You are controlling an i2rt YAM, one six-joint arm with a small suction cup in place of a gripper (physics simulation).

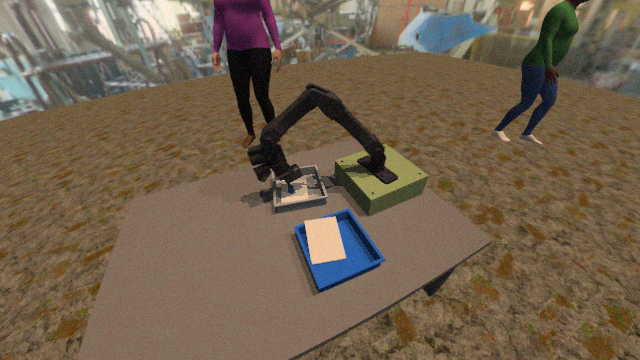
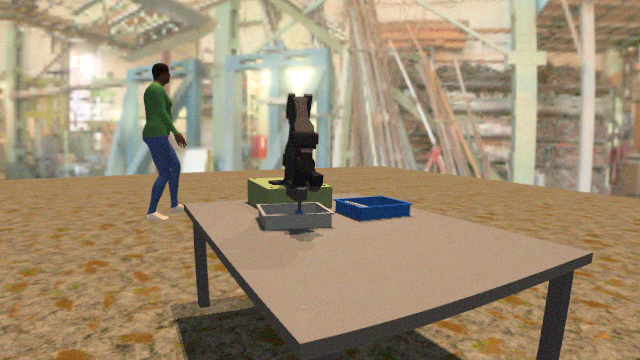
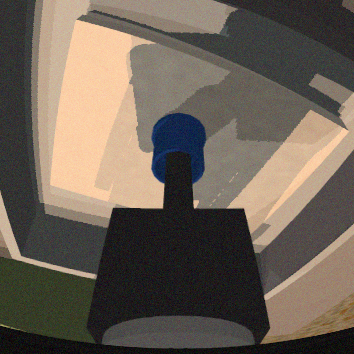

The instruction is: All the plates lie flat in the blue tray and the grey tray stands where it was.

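Pixels of known places: hand, tool point: (image 1: 292,192) (image 3: 177,130); arm's base, link origin: (image 1: 376,169).
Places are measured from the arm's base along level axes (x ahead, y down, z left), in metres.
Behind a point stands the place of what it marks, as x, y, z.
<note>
My suction cup (image 1: 291,189) (image 2: 298,210) @(0.352, 0.089, -0.156) (image 3: 179,137) is down inside the grey tray (image 1: 298,205) @(0.367, 0.078, -0.055) (image 2: 291,221) @(0.412, 0.076, -0.217) (image 3: 21,105) @(0.371, 0.094, -0.059). It rests on a cream plate (image 1: 298,195) @(0.340, 0.080, -0.114) (image 3: 88,105) @(0.376, 0.080, -0.110) that lies in that tray. Another cream plate (image 3: 309,147) @(0.349, 0.080, -0.235) shows at the tray's right side, partly under the first. The blue tray (image 1: 353,263) @(0.318, 0.098, 0.269) (image 2: 371,210) @(0.434, 0.066, 0.112) stands in front of the green base. One cream plate (image 1: 324,239) @(0.362, 0.068, 0.154) (image 2: 356,203) @(0.394, 0.042, 0.071) lies flat in it.
The arm stands on a green block (image 1: 380,192) @(0.084, 0.005, 0.120) (image 2: 263,190) @(0.058, 0.017, -0.163) beside the grey tray. A person in purple (image 1: 246,44) stands behind the table. A person in green (image 1: 546,58) (image 2: 161,134) walks on the floor farther off.
</note>
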